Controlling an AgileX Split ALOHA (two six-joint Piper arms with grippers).
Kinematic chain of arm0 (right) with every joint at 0, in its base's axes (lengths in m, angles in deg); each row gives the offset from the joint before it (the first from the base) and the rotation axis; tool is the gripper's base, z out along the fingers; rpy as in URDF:
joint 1: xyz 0 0 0.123 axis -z
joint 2: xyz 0 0 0 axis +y
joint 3: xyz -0.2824 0 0.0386 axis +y
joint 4: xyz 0.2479 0 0.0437 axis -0.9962 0 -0.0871
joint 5: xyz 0 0 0 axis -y
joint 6: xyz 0.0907 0 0.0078 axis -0.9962 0 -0.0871
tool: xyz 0 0 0 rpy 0 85 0
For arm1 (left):
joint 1: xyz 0 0 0.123 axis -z
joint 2: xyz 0 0 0 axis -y
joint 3: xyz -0.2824 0 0.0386 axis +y
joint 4: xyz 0.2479 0 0.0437 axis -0.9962 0 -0.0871
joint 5: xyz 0 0 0 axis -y
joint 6: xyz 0.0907 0 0.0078 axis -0.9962 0 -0.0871
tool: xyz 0 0 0 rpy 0 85 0
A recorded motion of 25 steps. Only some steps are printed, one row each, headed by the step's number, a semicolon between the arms.
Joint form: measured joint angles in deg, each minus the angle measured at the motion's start. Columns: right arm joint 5, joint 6, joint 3, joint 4, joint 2, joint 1; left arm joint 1, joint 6, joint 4, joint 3, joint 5, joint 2.
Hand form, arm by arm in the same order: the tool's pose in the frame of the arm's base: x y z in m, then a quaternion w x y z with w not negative. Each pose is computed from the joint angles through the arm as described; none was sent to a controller.
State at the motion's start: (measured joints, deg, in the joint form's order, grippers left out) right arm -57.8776 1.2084 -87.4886 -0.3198 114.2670 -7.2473; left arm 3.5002 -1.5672 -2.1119 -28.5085 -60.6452 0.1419
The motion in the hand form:
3: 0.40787 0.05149 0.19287 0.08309 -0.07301 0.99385 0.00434; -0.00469 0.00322 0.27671 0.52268 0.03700 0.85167 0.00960
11: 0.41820 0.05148 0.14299 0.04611 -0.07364 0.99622 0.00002; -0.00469 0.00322 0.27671 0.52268 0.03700 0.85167 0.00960
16: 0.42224 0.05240 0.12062 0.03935 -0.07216 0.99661 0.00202; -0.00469 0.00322 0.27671 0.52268 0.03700 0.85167 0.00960
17: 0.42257 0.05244 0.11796 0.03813 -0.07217 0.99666 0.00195; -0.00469 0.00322 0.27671 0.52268 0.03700 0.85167 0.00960
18: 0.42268 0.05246 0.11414 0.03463 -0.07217 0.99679 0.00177; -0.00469 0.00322 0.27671 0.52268 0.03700 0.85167 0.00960
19: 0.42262 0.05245 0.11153 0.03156 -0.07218 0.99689 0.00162; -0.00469 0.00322 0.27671 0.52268 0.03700 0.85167 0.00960
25: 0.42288 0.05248 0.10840 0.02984 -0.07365 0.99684 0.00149; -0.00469 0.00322 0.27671 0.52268 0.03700 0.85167 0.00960
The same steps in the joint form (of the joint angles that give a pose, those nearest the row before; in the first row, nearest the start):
3: 0.54 0.00 -0.01 0.32 1.35 0.05; 0.00 0.00 0.00 0.00 0.00 0.00
11: 3.12 0.00 -0.21 0.64 8.40 0.17; 0.00 0.00 0.00 0.00 0.00 0.00
16: 5.43 0.00 -0.21 0.32 11.47 0.17; 0.00 0.00 0.00 0.00 0.00 0.00
17: 5.65 0.00 -0.21 0.32 11.83 0.17; 0.00 0.00 0.00 0.00 0.00 0.00
18: 5.76 0.00 -0.21 0.32 12.34 0.17; 0.00 0.00 0.00 0.00 0.00 0.00
19: 5.76 0.00 -0.21 0.32 12.70 0.17; 0.00 0.00 0.00 0.00 0.00 0.00
25: 5.99 0.17 -0.21 0.32 13.12 0.17; 0.00 0.00 0.00 0.00 0.00 0.00

